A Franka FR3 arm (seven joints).
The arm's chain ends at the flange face. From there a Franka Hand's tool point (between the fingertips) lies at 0.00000 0.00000 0.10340 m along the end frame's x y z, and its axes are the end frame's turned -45 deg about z.
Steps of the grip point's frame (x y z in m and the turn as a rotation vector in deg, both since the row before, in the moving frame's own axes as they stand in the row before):
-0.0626, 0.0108, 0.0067, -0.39, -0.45, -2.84
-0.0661, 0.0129, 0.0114, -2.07, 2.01, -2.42
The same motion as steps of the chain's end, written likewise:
-0.0366, 0.0508, 0.0067, -0.59, -0.04, -2.84
-0.0428, 0.0559, 0.0115, -0.04, 2.88, -2.42

